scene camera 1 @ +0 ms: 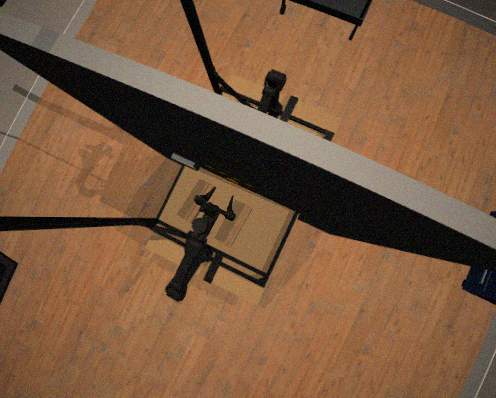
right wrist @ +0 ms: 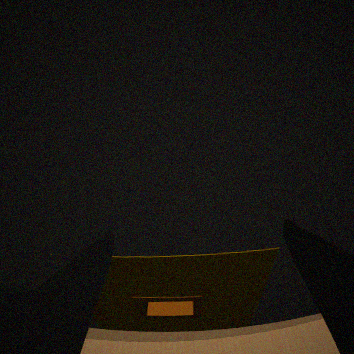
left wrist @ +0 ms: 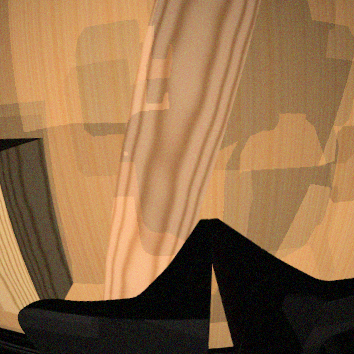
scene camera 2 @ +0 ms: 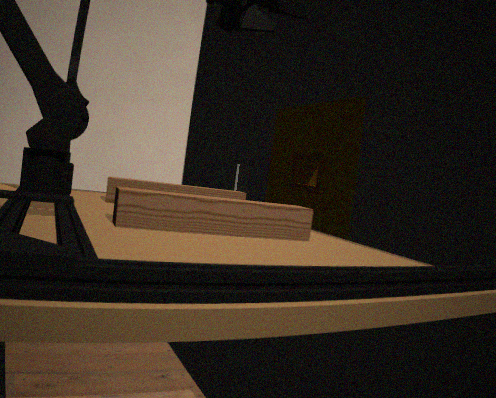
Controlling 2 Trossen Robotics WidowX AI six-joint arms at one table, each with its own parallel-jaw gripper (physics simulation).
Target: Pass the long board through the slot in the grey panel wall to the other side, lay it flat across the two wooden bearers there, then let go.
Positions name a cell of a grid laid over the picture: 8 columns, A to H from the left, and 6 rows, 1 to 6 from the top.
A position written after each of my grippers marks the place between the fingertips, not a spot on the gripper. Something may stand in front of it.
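My right gripper (right wrist: E4) is open and holds nothing. There is my left gripper (left wrist: E4) too, and besides my grippers I see a slot (right wrist: E6).
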